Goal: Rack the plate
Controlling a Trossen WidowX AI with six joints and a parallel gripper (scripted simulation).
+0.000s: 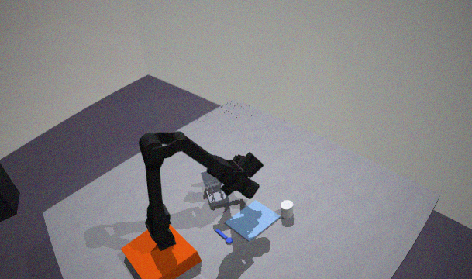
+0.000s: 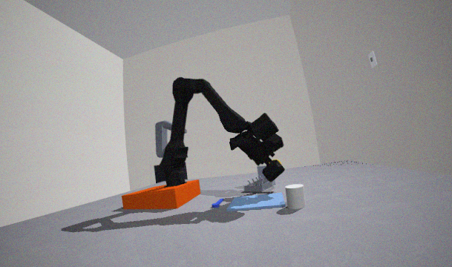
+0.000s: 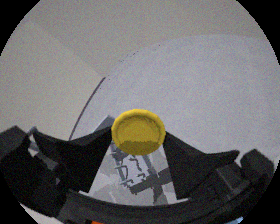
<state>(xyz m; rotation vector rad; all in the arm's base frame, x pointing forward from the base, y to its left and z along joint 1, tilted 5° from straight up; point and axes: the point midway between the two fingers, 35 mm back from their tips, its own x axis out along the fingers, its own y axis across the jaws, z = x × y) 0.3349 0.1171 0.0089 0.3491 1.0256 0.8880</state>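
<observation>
The grey dish rack is 70 mm behind my gripper tip, 20 mm to the left of it and 50 mm below it. From my gripper tip the other things lie so: yellow plate (10 mm to the right); then light blue mat (30 mm behind, 180 mm to the right, 70 mm below); then white cup (90 mm ahead, 230 mm to the right, 50 mm below).
</observation>
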